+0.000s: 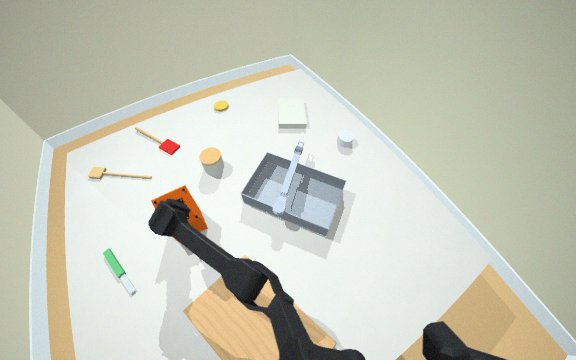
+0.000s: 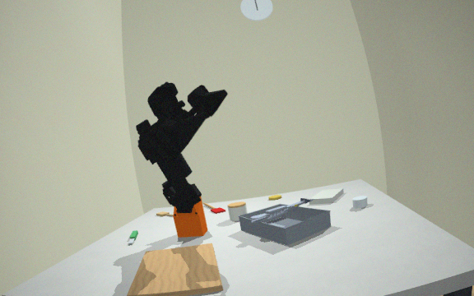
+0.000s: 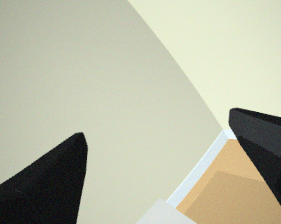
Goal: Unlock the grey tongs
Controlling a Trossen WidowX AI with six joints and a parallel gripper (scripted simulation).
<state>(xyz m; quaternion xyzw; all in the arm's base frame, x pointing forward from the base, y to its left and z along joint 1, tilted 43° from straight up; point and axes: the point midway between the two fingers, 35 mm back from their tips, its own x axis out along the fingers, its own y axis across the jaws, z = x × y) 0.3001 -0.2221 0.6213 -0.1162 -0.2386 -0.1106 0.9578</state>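
My gripper tip is 560 mm to the right of the grey roasting tin, 380 mm above it and 20 mm short of it. From my gripper tip the other things lie so: red spatula (1050 mm to the left, 400 mm below, 390 mm behind); white block (950 mm to the left, 400 mm below, 210 mm ahead); wooden board (400 mm below, 260 mm behind, 230 mm to the left).
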